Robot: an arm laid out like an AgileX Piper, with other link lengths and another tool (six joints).
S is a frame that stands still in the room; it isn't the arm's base.
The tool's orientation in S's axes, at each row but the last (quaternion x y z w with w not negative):
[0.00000 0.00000 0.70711 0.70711]
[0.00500 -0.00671 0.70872 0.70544]
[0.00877 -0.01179 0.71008 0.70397]
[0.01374 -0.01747 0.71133 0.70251]
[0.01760 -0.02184 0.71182 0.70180]
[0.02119 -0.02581 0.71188 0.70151]
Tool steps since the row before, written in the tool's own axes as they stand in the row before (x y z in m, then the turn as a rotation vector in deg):
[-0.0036 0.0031 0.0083 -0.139 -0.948 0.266]
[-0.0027 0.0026 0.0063 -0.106 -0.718 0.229]
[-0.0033 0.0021 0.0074 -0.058 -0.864 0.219]
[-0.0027 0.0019 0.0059 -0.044 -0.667 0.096]
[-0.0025 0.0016 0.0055 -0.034 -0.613 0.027]
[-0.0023 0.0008 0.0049 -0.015 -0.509 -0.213]
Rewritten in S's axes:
[-0.0031 -0.0036 0.0083 0.948 -0.139 0.266]
[-0.0026 -0.0028 0.0062 0.718 -0.106 0.229]
[-0.0021 -0.0035 0.0073 0.864 -0.057 0.221]
[-0.0019 -0.0030 0.0058 0.667 -0.040 0.098]
[-0.0016 -0.0028 0.0053 0.613 -0.027 0.029]
[-0.0008 -0.0026 0.0047 0.510 0.007 -0.210]

